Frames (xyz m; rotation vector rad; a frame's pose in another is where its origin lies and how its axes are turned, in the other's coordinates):
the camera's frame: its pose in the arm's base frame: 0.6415 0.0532 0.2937 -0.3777 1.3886 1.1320
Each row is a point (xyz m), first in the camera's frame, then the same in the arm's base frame.
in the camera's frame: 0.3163 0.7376 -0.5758
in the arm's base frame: -0.3384 0.0694 0.1703
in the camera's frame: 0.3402 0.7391 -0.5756
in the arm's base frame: -0.3443 0.0798 0.1496
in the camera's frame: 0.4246 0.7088 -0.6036
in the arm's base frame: -0.3535 0.0775 0.0561
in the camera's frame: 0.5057 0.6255 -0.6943
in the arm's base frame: -0.3558 -0.0004 -0.0691
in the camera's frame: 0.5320 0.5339 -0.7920
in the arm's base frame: -0.3443 -0.1096 -0.1501
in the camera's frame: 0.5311 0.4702 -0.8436
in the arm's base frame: -0.3231 -0.1803 -0.1857
